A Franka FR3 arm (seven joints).
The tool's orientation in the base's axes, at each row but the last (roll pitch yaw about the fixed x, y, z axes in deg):
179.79, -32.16, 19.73
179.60, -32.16, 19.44
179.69, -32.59, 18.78
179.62, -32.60, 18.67
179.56, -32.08, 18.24
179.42, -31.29, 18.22
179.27, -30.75, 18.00
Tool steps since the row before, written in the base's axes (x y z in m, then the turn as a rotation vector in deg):
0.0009, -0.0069, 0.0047, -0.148, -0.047, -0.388
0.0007, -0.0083, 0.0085, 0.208, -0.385, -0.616
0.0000, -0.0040, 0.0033, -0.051, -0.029, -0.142
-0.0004, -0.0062, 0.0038, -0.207, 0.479, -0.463
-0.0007, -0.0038, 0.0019, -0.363, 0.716, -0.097
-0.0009, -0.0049, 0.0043, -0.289, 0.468, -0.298
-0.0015, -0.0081, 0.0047, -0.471, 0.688, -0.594
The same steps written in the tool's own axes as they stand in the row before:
0.0012, 0.0068, -0.0047, -0.338, -0.007, 0.246
0.0027, 0.0081, -0.0083, -0.270, 0.428, 0.561
0.0007, 0.0038, -0.0035, -0.125, 0.011, 0.089
0.0001, 0.0058, -0.0044, -0.285, -0.522, 0.364
-0.0006, 0.0034, -0.0026, -0.154, -0.794, 0.012
0.0002, 0.0044, -0.0049, -0.264, -0.537, 0.183
-0.0010, 0.0073, -0.0060, -0.506, -0.805, 0.380

